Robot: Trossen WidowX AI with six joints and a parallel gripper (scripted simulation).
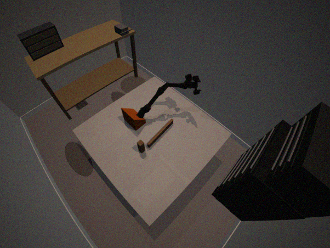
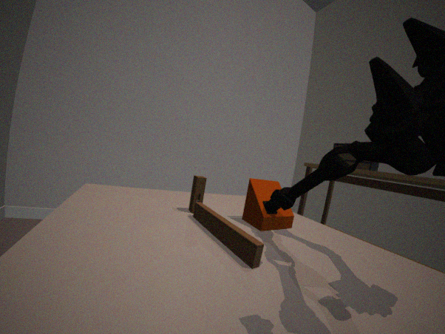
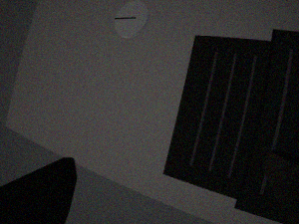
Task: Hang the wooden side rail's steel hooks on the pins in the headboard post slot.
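The headboard post is 72 cm to the right of my gripper tip, 39 cm below it and 9 cm behind it.
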